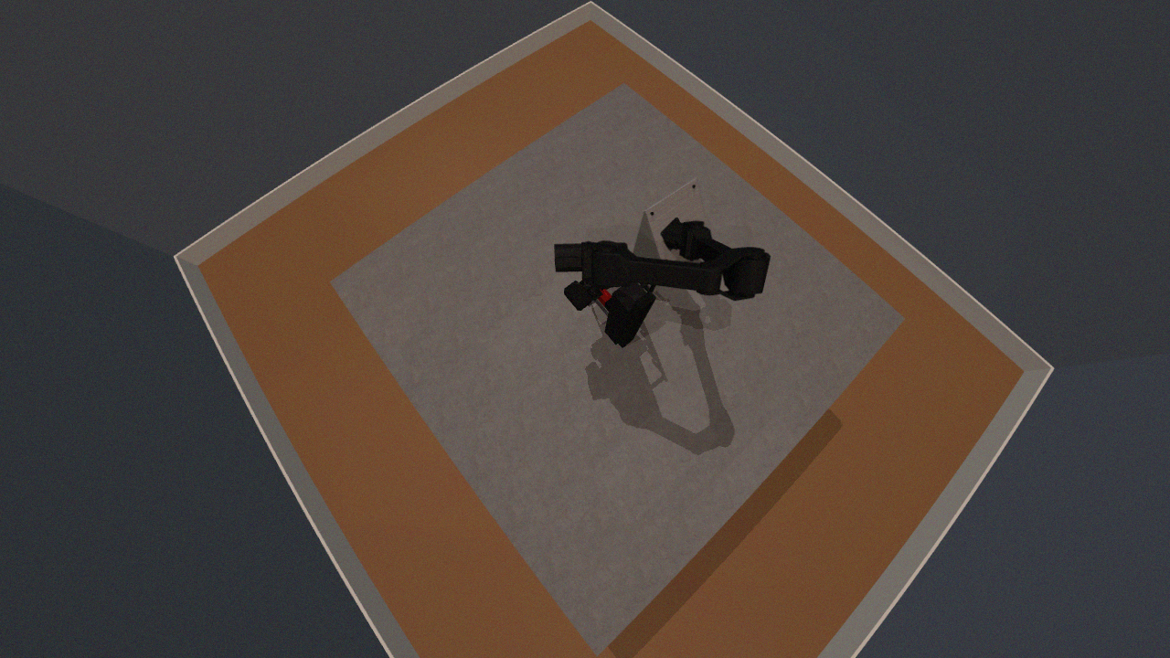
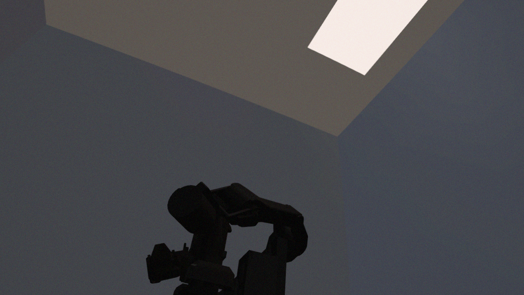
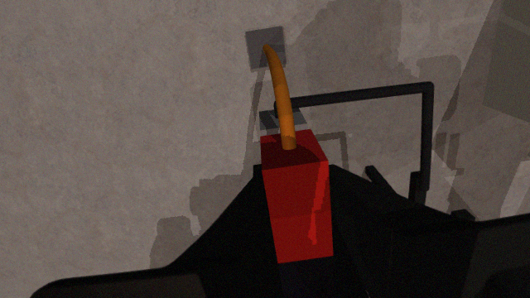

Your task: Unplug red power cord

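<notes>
My gripper tip is 3 cm to the right of the red plug.
</notes>
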